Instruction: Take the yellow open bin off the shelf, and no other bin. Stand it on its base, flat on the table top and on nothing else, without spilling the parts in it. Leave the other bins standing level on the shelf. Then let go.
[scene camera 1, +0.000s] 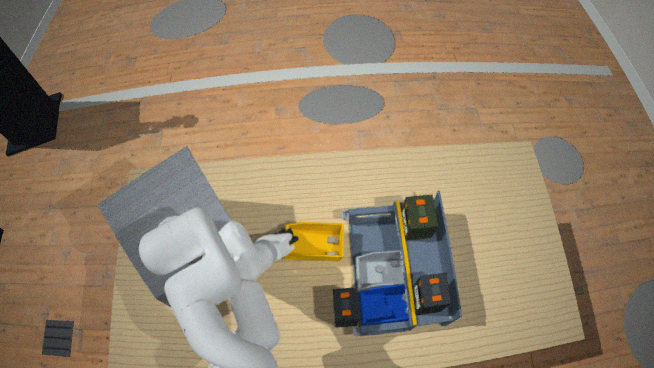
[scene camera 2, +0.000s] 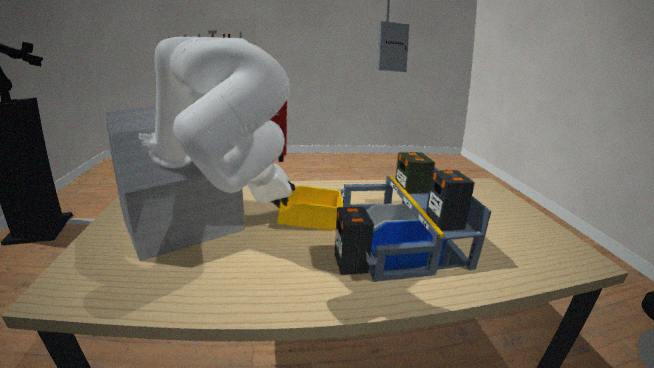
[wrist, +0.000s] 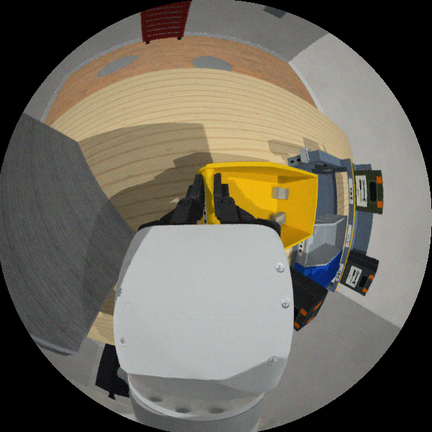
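Seen in the pictures: gripper, fingertip midpoint: (scene camera 1: 288, 232) (scene camera 2: 282, 202); arm's base, link origin: (scene camera 2: 172, 150).
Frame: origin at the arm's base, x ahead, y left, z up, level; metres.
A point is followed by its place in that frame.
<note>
The yellow open bin (scene camera 1: 315, 240) {z -0.216, x 0.374, y -0.024 m} (scene camera 2: 310, 215) {z -0.185, x 0.353, y -0.088 m} (wrist: 297, 200) is off the shelf (scene camera 1: 407, 260) (scene camera 2: 407, 248) {z -0.152, x 0.483, y -0.363 m} (wrist: 325, 159), in front of its left bay. It looks roughly level and low over the table top; whether its base touches is not clear. Two small grey parts (scene camera 1: 332, 240) {z -0.208, x 0.424, y -0.041 m} (wrist: 280, 193) lie in it. My gripper (scene camera 1: 292, 237) {z -0.185, x 0.299, y 0.013 m} (scene camera 2: 288, 194) {z -0.185, x 0.299, y 0.013 m} (wrist: 209, 184) is shut on the bin's near wall, opposite the shelf. The grey bin (scene camera 1: 370, 267) {z -0.226, x 0.512, y -0.154 m} (scene camera 2: 390, 212) {z -0.178, x 0.568, y -0.146 m} (wrist: 325, 245) and the blue bin (scene camera 1: 382, 305) {z -0.225, x 0.510, y -0.281 m} (scene camera 2: 400, 237) {z -0.198, x 0.542, y -0.248 m} (wrist: 320, 272) sit side by side on the shelf.
A black case (scene camera 1: 346, 307) {z -0.103, x 0.397, y -0.276 m} (scene camera 2: 354, 245) {z -0.156, x 0.382, y -0.308 m} (wrist: 310, 295) stands before the blue bin. A green case (scene camera 1: 420, 217) {z -0.039, x 0.659, y -0.109 m} (scene camera 2: 415, 172) {z -0.069, x 0.642, y -0.137 m} (wrist: 369, 192) and another black case (scene camera 1: 432, 292) {z -0.012, x 0.608, y -0.323 m} (scene camera 2: 451, 200) {z -0.055, x 0.592, y -0.356 m} (wrist: 359, 272) stand on the rear level. The arm's grey pedestal (scene camera 1: 165, 185) {z 0.070, x 0.006, y 0.132 m} (scene camera 2: 185, 225) {z -0.172, x 0.019, y -0.091 m} (wrist: 55, 225) is behind the gripper.
</note>
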